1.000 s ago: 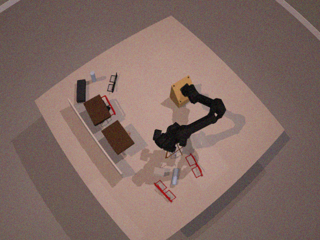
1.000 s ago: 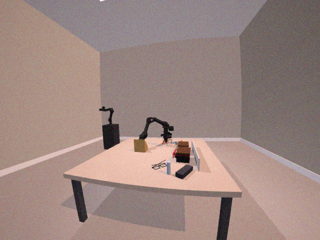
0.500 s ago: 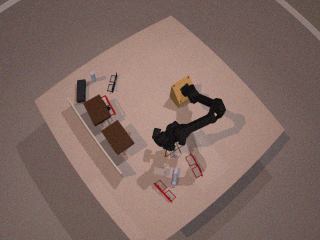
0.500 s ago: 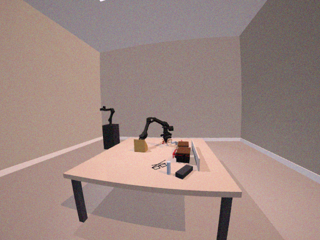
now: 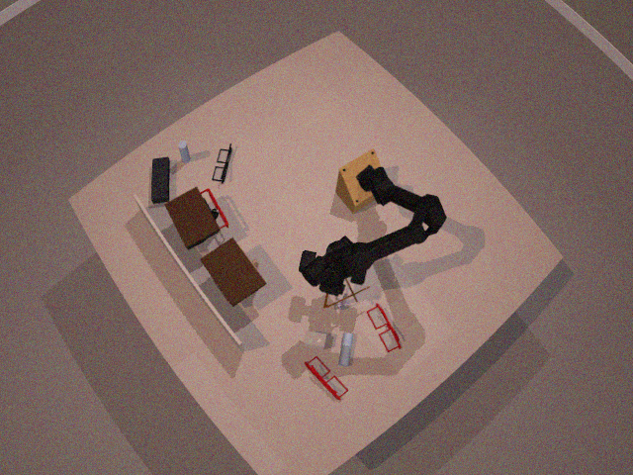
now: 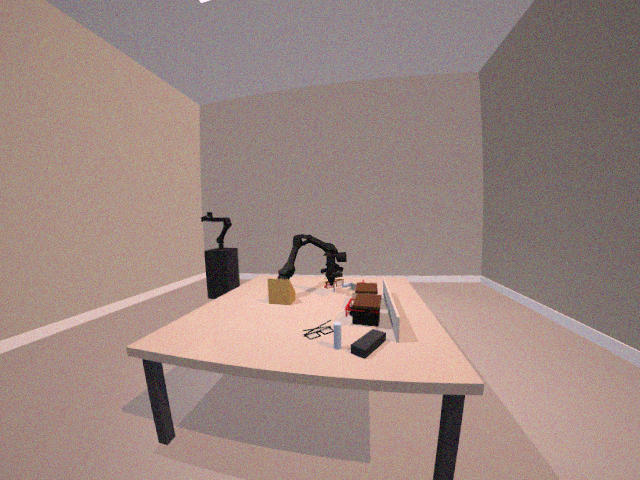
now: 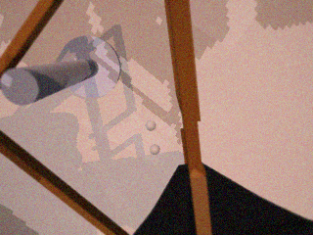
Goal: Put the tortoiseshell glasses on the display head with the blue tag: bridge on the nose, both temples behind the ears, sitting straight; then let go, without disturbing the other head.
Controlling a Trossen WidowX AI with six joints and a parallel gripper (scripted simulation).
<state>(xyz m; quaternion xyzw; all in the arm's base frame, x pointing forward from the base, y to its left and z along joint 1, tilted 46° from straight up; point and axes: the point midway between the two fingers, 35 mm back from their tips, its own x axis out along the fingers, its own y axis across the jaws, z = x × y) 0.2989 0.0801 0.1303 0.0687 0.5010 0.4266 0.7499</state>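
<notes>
The peg is 10 mm ahead of my gripper tip, 70 mm to the left of it and 40 mm below it. Round my gripper tip: white block (160 mm ahead, 100 mm to the left, 40 mm below); then dark box (180 mm ahead, 650 mm to the right, 40 mm below); then white panel (320 mm ahead, 310 mm to the right, 10 mm below).
</notes>
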